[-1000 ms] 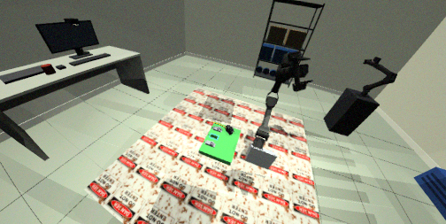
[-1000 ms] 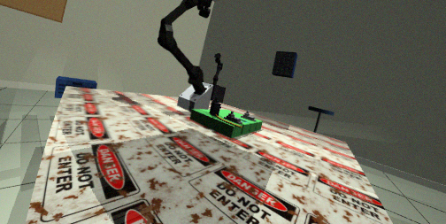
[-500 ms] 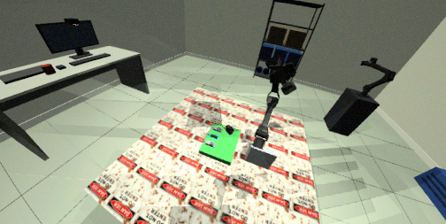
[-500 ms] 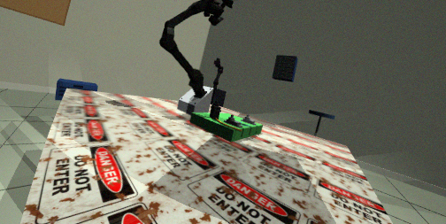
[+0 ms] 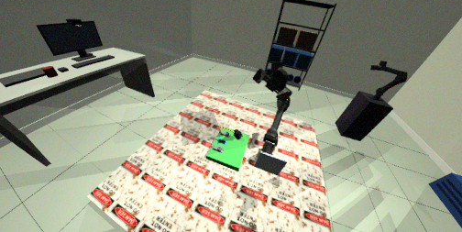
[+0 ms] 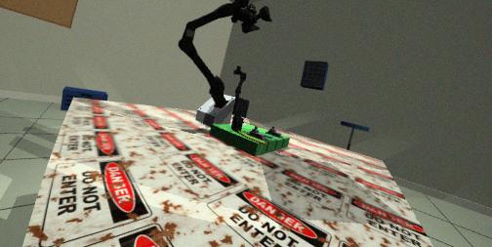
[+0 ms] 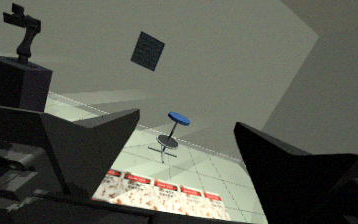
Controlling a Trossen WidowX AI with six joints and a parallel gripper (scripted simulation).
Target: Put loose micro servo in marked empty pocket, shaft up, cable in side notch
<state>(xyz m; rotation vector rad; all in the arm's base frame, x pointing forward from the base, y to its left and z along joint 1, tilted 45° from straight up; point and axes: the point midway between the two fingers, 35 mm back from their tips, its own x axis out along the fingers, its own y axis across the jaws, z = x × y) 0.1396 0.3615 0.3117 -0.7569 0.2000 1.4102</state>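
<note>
My gripper tip is now 59 cm above the green deck, 9 cm to the left of it and 9 cm short of it.
</note>
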